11 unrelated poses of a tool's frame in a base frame.
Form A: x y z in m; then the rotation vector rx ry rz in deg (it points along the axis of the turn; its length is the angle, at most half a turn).
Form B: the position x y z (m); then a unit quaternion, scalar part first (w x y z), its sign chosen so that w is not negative. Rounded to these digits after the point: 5 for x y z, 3 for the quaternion.
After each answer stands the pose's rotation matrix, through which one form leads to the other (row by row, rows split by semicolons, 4 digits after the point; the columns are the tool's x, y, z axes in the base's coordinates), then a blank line. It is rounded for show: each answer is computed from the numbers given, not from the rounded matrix.
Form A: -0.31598 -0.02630 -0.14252 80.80 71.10 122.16
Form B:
-0.31598 -0.02630 -0.14252 0.149 0.491 0.432 0.742
-0.4737 0.2020 0.8572; 0.6455 -0.5824 0.4940; 0.5990 0.7874 0.1455

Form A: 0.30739 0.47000 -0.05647 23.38 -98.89 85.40
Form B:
0.30739 0.47000 -0.05647 0.401 0.161 -0.683 0.589
-0.6266 -0.6928 -0.3570; 0.2523 0.2531 -0.9340; 0.7374 -0.6752 0.0162

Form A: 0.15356 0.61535 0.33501 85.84 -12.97 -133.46
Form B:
0.15356 0.61535 0.33501 0.180 0.530 -0.080 -0.824
-0.3724 0.2125 -0.9034; -0.3825 -0.9221 -0.0592; -0.8456 0.3235 0.4247

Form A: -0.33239 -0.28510 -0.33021 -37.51 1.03 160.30
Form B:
-0.33239 -0.28510 -0.33021 0.134 -0.226 0.006 0.965
-0.8623 -0.2608 -0.4341; 0.2552 -0.9642 0.0723; -0.4374 -0.0484 0.8980

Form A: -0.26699 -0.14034 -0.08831 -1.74 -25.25 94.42
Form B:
-0.26699 -0.14034 -0.08831 0.658 -0.013 -0.195 0.728
-0.1346 -0.9519 -0.2755; 0.9623 -0.0592 -0.2655; 0.2364 -0.3008 0.9239

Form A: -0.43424 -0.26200 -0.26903 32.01 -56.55 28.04
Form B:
-0.43424 -0.26200 -0.26903 0.815 0.262 -0.463 0.229
0.4665 -0.6165 -0.6343; 0.1317 0.7575 -0.6394; 0.8747 0.2147 0.4346

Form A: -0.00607 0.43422 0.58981 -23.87 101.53 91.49
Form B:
-0.00607 0.43422 0.58981 0.352 -0.161 0.685 0.617
-0.6999 -0.6554 0.2839; 0.2143 0.1864 0.9588; -0.6814 0.7319 0.0100

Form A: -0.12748 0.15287 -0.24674 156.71 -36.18 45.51
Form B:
-0.12748 0.15287 -0.24674 0.112 0.932 -0.215 0.271
0.7611 -0.4614 0.4560; -0.3402 -0.8824 -0.3250; 0.5523 0.0922 -0.8285

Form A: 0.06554 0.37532 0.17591 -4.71 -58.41 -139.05
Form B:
0.06554 0.37532 0.17591 0.251 -0.030 -0.375 -0.892
-0.8719 0.4709 -0.1344; -0.4256 -0.5930 0.6836; 0.2422 0.6532 0.7174

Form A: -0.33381 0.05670 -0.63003 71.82 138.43 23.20
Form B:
-0.33381 0.05670 -0.63003 0.194 0.447 0.861 0.144
-0.5256 0.7140 0.4626; 0.8258 0.5589 0.0756; -0.2046 0.4218 -0.8833

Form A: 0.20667 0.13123 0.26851 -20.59 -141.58 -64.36
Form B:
0.20667 0.13123 0.26851 0.200 -0.129 -0.884 -0.402
-0.8866 0.3885 -0.2510; 0.0663 0.6438 0.7623; 0.4577 0.6592 -0.5966

